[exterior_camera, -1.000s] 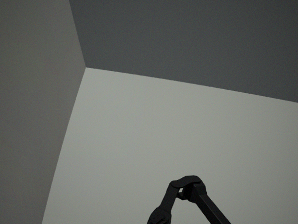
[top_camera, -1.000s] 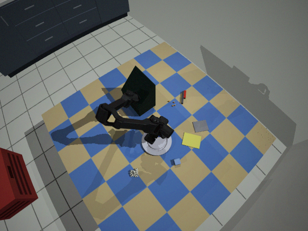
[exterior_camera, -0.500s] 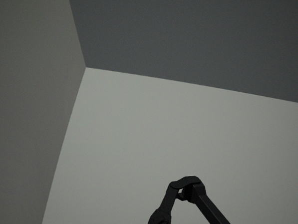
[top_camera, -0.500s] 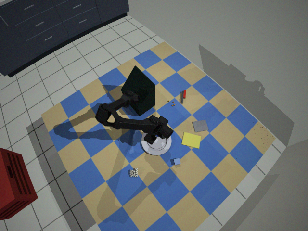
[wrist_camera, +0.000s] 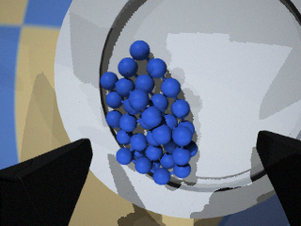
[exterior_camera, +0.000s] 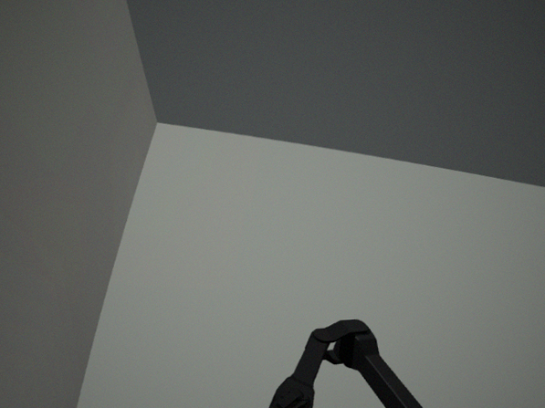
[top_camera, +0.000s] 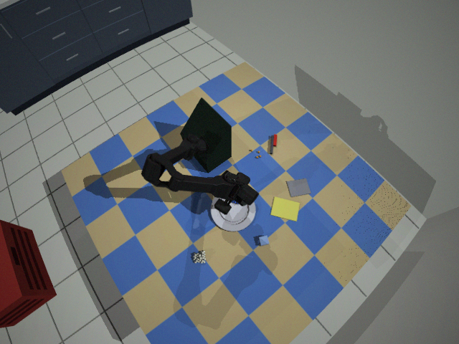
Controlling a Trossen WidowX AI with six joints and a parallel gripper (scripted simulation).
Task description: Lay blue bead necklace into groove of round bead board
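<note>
My gripper tip is 3 cm short of the round white bead board, 2 cm to the left of it and 2 cm above it. The rest, counted from my gripper tip: small blue cube: 22 cm ahead, 2 cm below, 1 cm to the left; grey square: 30 cm to the left, 11 cm ahead, 3 cm below; yellow pad: 18 cm to the left, 16 cm ahead, 3 cm below.
</note>
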